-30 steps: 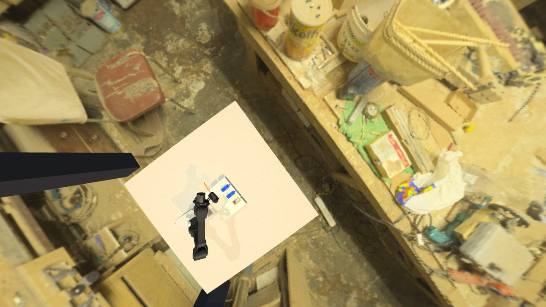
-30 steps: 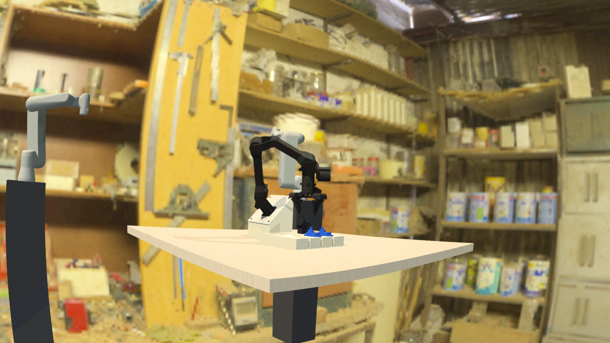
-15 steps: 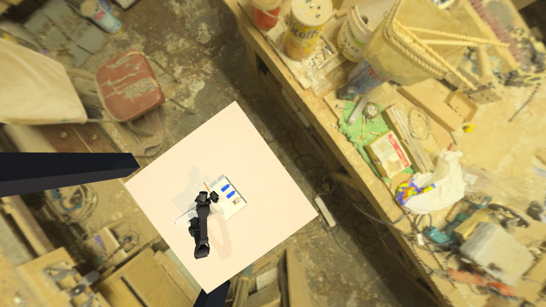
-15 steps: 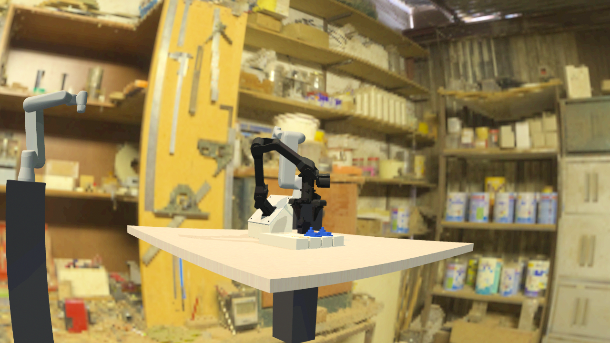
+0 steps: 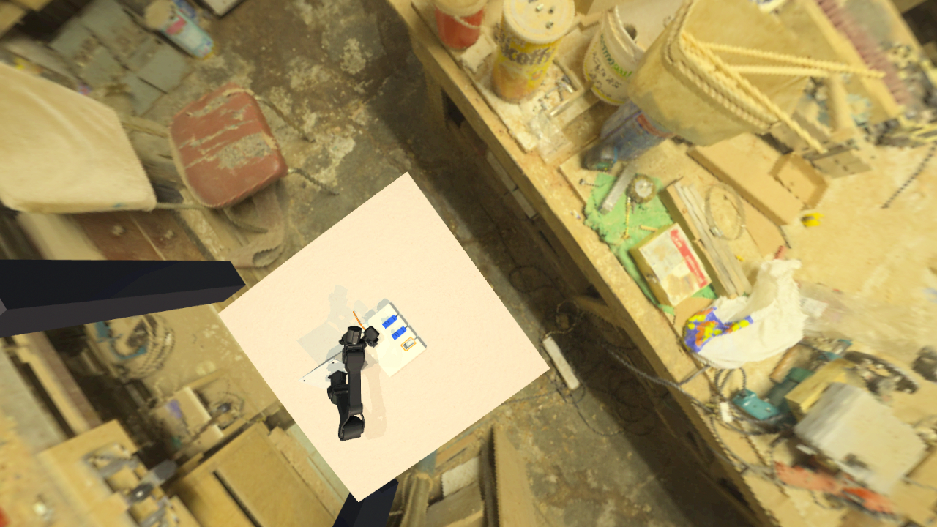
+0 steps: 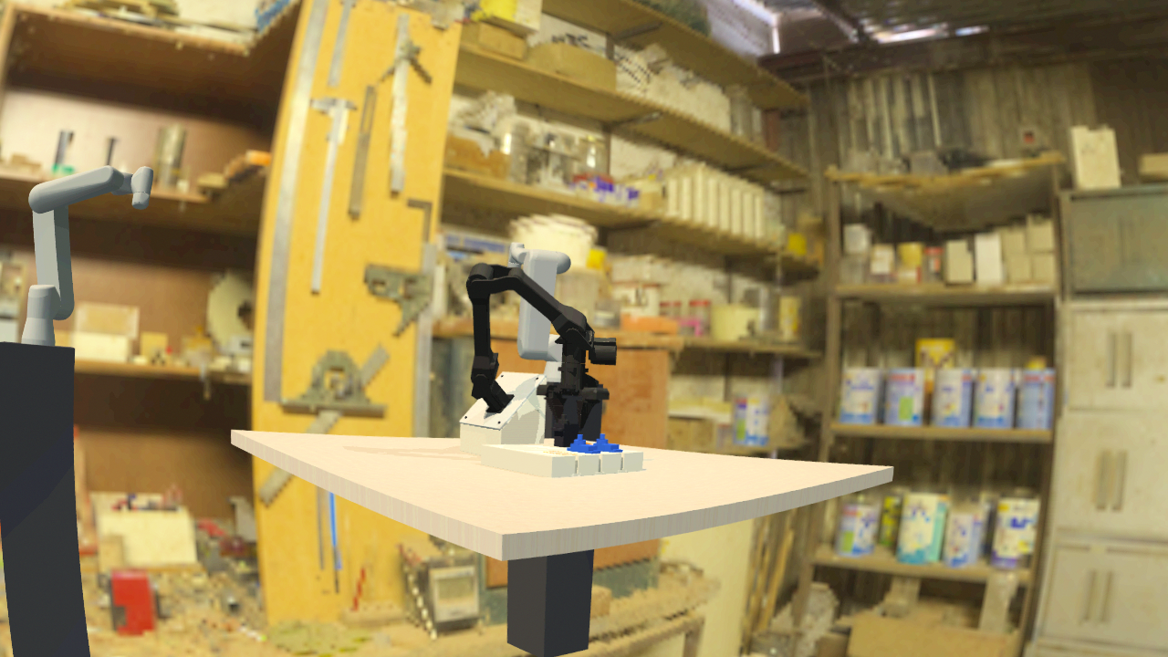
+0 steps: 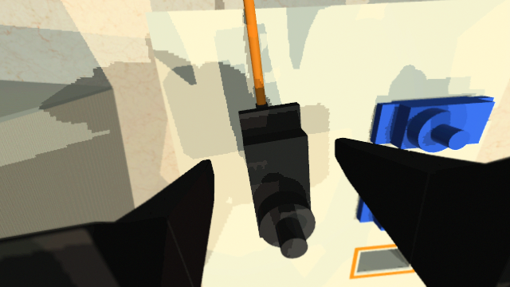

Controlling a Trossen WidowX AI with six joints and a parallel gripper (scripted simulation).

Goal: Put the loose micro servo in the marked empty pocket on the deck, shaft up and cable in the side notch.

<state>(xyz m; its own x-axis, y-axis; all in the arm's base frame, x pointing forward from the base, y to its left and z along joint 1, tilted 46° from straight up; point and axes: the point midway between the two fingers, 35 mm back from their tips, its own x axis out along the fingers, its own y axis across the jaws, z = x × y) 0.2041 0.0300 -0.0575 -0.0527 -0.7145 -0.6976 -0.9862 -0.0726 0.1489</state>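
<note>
Right now my gripper tip is 20 mm short of the cream deck, 80 mm to the left of it and 70 mm above it.
</note>
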